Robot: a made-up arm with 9 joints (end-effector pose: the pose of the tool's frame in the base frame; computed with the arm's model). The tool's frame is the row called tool.
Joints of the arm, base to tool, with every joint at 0 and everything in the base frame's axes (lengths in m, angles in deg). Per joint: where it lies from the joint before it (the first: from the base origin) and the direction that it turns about. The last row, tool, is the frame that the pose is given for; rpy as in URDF.
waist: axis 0 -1 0 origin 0.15 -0.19 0.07
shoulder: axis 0 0 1 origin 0.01 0.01 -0.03
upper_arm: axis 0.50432 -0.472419 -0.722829 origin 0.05 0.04 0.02
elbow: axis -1 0 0 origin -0.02 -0.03 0
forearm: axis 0.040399 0.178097 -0.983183 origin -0.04 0.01 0
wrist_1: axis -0.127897 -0.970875 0.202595 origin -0.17 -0.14 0
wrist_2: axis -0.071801 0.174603 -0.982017 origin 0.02 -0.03 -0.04
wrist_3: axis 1 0 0 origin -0.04 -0.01 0
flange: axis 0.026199 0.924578 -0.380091 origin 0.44 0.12 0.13
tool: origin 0 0.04 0 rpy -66.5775 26.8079 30.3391
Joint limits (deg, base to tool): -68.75..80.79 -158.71..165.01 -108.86..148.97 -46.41..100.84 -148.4..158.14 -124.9..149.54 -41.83..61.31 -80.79..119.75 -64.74..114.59
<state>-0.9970 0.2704 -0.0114 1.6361 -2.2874 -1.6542 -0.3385 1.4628 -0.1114</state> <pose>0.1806 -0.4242 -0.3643 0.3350 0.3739 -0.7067 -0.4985</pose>
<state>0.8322 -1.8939 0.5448 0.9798 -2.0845 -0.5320 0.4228 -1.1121 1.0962</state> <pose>0.3944 -0.4205 -0.2482 0.3293 -0.3146 0.8878 0.0659</pose>
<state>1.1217 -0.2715 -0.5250 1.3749 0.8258 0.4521 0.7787 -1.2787 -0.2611</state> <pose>-0.1648 -0.2154 0.3504 0.0075 0.4125 -0.4963 0.7638</pose>
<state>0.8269 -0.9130 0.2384 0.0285 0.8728 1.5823 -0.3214 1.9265 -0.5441</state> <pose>-0.2087 0.0568 0.3498 0.3243 -0.4557 -0.7299 -0.3930</pose>
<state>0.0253 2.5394 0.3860 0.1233 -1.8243 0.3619 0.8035 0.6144 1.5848</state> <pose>-0.1313 -0.1450 0.4395 0.6325 0.3342 0.2058 -0.6678</pose>
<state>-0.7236 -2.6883 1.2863 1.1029 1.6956 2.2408 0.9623 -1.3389 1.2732</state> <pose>0.4868 -0.5885 0.3506 0.8874 -0.1336 0.4269 0.1115</pose>
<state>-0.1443 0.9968 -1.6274 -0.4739 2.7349 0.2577 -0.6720 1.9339 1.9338</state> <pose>0.3544 -0.0237 0.3541 0.4623 0.0511 0.6010 0.6500</pose>
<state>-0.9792 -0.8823 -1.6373 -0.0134 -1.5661 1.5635 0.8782 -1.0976 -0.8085</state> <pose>0.5539 -0.0060 -0.2022 0.8253 -0.2364 -0.1914 0.4757</pose>
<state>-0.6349 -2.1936 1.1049 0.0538 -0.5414 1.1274 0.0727 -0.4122 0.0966</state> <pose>0.4776 -0.0768 0.1479 0.2748 0.7199 -0.4221 0.4776</pose>
